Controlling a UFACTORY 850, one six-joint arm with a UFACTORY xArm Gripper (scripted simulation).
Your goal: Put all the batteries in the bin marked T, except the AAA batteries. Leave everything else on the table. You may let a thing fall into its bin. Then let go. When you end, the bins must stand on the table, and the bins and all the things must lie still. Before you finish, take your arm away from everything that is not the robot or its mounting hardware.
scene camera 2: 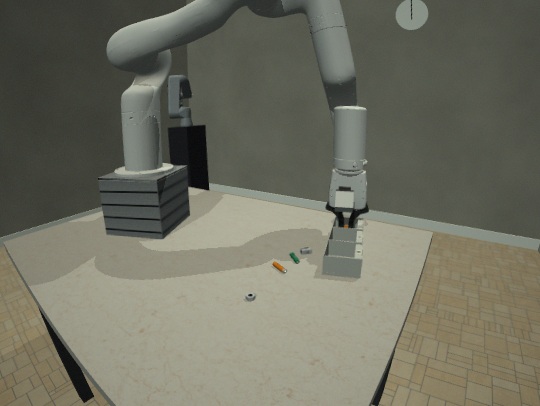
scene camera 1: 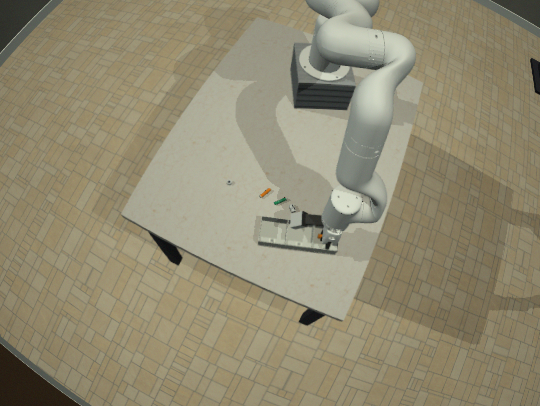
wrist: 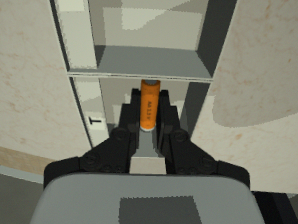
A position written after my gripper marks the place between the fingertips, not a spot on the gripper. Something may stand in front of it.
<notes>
I see my gripper [scene camera 1: 325, 237], a thick orange battery [wrist: 150, 89] and a grey bin [scene camera 2: 347, 243].
The grey bin shows as well in the wrist view [wrist: 179, 48]. My gripper shows as well in the wrist view [wrist: 149, 102].
</notes>
